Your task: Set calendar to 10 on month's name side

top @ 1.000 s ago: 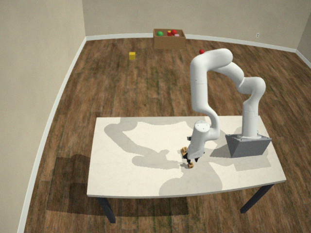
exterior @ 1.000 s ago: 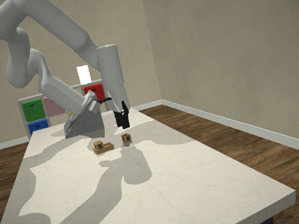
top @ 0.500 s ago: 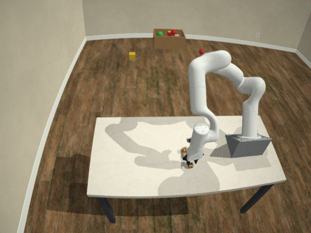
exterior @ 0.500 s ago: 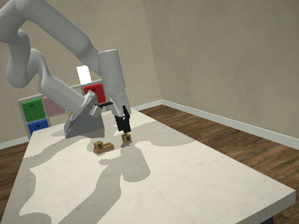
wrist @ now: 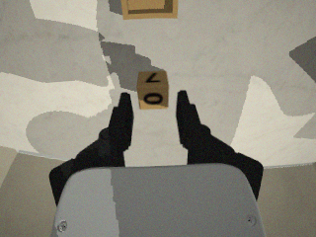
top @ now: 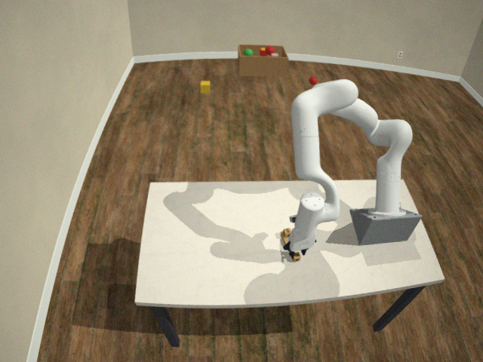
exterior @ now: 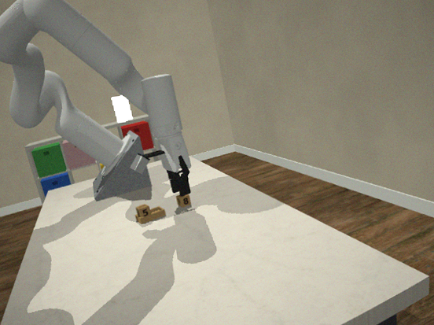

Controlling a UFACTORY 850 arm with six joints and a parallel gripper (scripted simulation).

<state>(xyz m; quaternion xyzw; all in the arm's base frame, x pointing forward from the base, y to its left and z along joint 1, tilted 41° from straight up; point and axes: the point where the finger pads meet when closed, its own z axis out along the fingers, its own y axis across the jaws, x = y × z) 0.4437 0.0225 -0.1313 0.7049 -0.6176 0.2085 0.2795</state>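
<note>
Right now my hand is 40 mm above the cube. Round my hand: wooden tray (110 mm to the right, 50 mm below, 20 mm ahead).
</note>
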